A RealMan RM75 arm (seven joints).
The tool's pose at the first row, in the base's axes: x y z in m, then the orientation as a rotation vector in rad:
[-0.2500 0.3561 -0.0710 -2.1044 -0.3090 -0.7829]
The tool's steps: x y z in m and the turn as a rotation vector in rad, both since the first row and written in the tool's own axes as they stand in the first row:
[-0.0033 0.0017 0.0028 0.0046 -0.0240 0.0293]
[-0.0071 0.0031 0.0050 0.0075 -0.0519 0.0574]
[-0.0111 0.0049 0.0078 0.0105 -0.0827 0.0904]
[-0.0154 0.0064 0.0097 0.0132 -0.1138 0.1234]
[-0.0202 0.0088 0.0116 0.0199 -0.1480 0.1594]
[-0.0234 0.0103 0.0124 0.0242 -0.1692 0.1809]
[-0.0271 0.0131 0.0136 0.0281 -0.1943 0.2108]
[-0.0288 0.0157 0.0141 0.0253 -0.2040 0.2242]
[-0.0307 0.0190 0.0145 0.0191 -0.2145 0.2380]
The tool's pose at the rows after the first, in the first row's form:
[-0.2506 0.3575 -0.0754 -2.1107 -0.2920 -0.7396]
[-0.2519 0.3586 -0.0797 -2.1197 -0.2777 -0.6934]
[-0.2530 0.3599 -0.0846 -2.1289 -0.2598 -0.6412]
[-0.2548 0.3607 -0.0891 -2.1376 -0.2418 -0.5888]
[-0.2566 0.3611 -0.0945 -2.1426 -0.2236 -0.5302]
[-0.2580 0.3610 -0.0978 -2.1451 -0.2133 -0.4943]
[-0.2590 0.3604 -0.1025 -2.1483 -0.1958 -0.4496]
[-0.2589 0.3593 -0.1054 -2.1532 -0.1857 -0.4322]
[-0.2587 0.3577 -0.1089 -2.1614 -0.1742 -0.4145]

